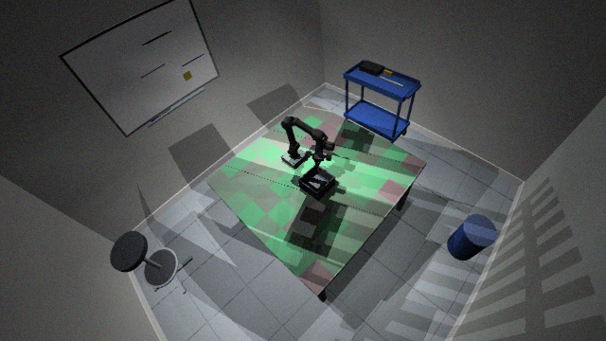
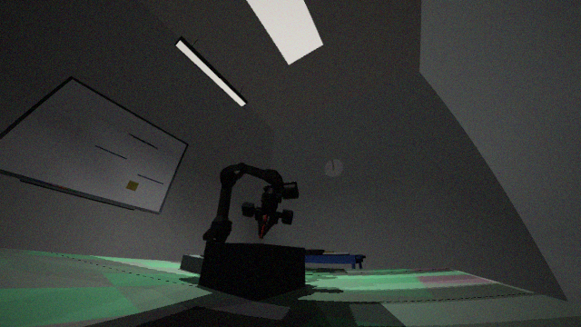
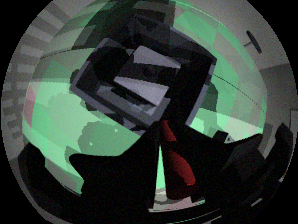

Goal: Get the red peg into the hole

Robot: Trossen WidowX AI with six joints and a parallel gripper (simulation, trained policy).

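Now: the red peg 10 mm to the left of my gripper tip and 30 mm above it. Round my gripper tip: dark box (40 mm ahead, 70 mm to the right, 110 mm below); then pale plate (40 mm ahead, 70 mm to the right, 90 mm below).
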